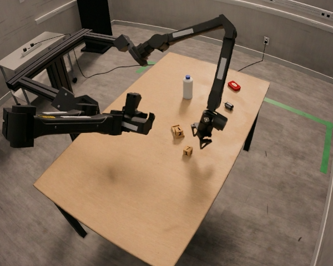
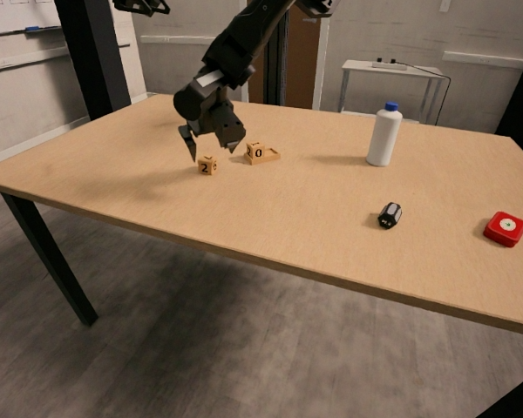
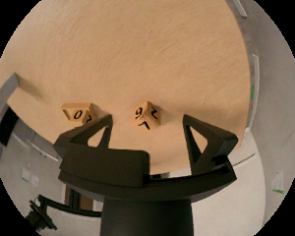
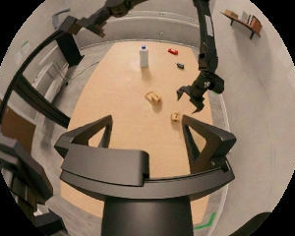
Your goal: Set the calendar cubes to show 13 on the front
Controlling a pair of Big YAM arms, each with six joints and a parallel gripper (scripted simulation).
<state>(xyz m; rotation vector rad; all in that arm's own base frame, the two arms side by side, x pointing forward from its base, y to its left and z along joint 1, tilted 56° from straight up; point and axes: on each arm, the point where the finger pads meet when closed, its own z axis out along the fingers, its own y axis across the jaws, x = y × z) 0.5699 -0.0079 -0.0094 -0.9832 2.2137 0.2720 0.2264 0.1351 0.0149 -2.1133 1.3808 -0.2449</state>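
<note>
The wooden digit cube lies 14 cm behind my left hand, 7 cm to the left of it and 4 cm below it. From my left hand the other things lie so: wooden cube: 4 cm behind, 3 cm to the right, 5 cm below; black object: 7 cm ahead, 42 cm to the left, 6 cm below; wooden tray: 15 cm behind, 9 cm to the left, 6 cm below.
</note>
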